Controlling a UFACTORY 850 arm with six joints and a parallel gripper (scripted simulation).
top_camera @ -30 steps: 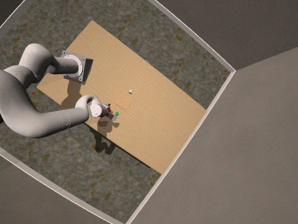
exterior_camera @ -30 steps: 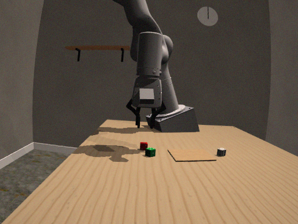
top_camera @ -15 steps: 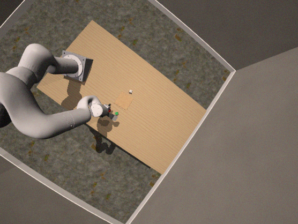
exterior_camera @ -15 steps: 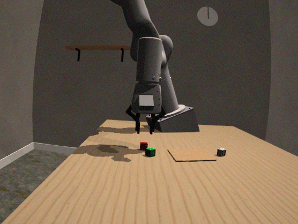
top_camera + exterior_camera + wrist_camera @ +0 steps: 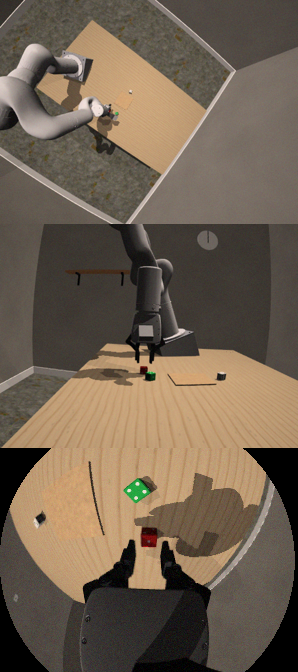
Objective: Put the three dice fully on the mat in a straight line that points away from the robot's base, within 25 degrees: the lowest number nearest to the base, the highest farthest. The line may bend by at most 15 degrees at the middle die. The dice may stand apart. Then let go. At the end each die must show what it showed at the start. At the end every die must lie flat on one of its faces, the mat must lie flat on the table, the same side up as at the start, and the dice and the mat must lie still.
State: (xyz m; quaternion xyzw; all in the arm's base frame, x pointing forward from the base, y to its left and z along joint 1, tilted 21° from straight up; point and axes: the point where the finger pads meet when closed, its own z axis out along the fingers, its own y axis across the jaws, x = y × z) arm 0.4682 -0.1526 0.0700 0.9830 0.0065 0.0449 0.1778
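My hand is 50 mm above the red die. Also, from my hand: white die: 270 mm to the left, 70 mm ahead, 50 mm below; green die: 80 mm ahead, 50 mm below, 20 mm to the left; tan mat: 160 mm to the left, 70 mm ahead, 60 mm below.
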